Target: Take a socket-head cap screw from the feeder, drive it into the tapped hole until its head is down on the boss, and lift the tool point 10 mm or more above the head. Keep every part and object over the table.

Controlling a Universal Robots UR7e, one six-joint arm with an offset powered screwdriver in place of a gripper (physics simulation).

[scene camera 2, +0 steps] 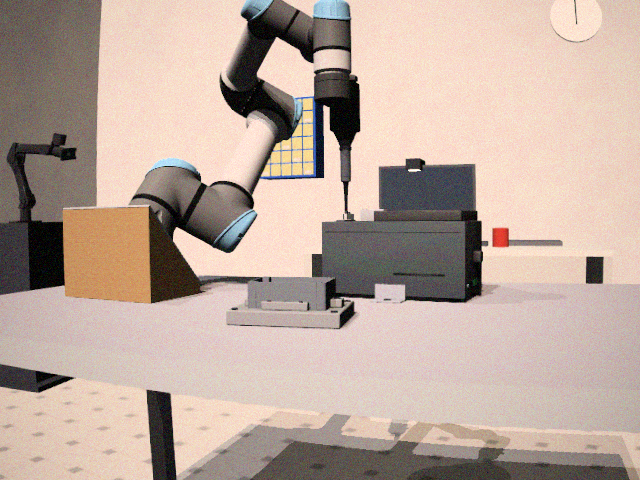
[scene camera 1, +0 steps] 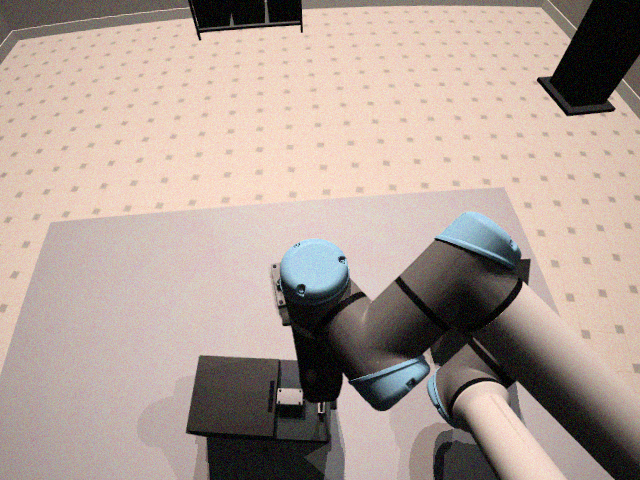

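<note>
The dark box-shaped feeder (scene camera 1: 232,395) (scene camera 2: 392,258) stands on the table. A small pale metal screw nest (scene camera 1: 321,409) (scene camera 2: 348,217) is on its top. My screwdriver (scene camera 2: 346,210) points straight down, with its thin bit tip right at the nest. In the scene camera 1 view the black driver body (scene camera 1: 316,369) reaches over the feeder's edge and the bit is hidden. No screw can be told apart at the tip, so I cannot tell whether one is held. The grey fixture (scene camera 2: 292,293) sits on its pale base plate (scene camera 1: 278,291) (scene camera 2: 281,317); the tapped hole cannot be made out.
A dark blue-grey panel (scene camera 2: 426,187) rises behind the feeder top. A pale block (scene camera 1: 289,396) (scene camera 2: 367,214) sits on the feeder beside the nest. A small white card (scene camera 2: 389,292) stands before the feeder. An orange wedge-shaped block (scene camera 2: 107,253) stands on the table left of the fixture.
</note>
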